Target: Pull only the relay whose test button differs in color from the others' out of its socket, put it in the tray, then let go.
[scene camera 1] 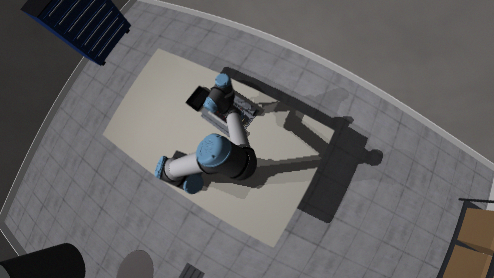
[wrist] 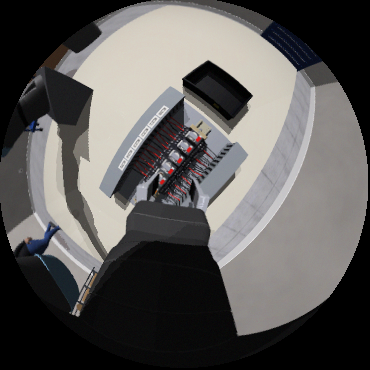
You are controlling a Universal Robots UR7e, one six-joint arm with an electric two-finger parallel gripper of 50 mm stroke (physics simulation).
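Places are measured from the arm's base along level axes (x ahead, y left, z up), in centimetres.
Pixels of known places: gripper, fingertip midpoint: [wrist: 174, 182].
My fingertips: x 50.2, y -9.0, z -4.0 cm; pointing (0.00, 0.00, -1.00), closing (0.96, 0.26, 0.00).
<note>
Ahead of a thing's pixels: the offset from my fingertips to its top centre. "spot": to the spot under its first point. Level surfaces: height alone.
In the wrist view, a row of relays with clear housings runs diagonally across the grey panel {spot: dz -12.1, dx +5.3, dy +13.8 cm} [wrist: 217, 131]. Red test buttons show on several: the relay nearest the tray {spot: dz -5.6, dx +0.1, dy +8.6 cm} [wrist: 194, 136], a middle relay {dz -5.5, dx -1.4, dy +3.3 cm} [wrist: 175, 157] and the one nearest the fingers [wrist: 161, 179]. A relay with a differently colored button does not show; the row's near end is hidden by the left finger. My gripper [wrist: 174, 182] is open and empty, above that near end. In the scene view the wrist hides the fingers. The black tray {dz -8.9, dx +0.1, dy +25.8 cm} [wrist: 200, 95] [scene camera 1: 196, 97] stands beyond the panel's far end; no relay shows in it.
A tall grey wiring duct {dz -6.1, dx -11.5, dy +2.4 cm} [wrist: 145, 132] with white labels flanks the relays on the left, and a lower grey duct {dz -6.1, dx +7.0, dy -2.5 cm} [wrist: 227, 167] on the right. Red and grey wires run between. The arm's blue-capped elbow [scene camera 1: 214, 150] is above the pale table {dz -12.5 cm} [scene camera 1: 145, 100].
</note>
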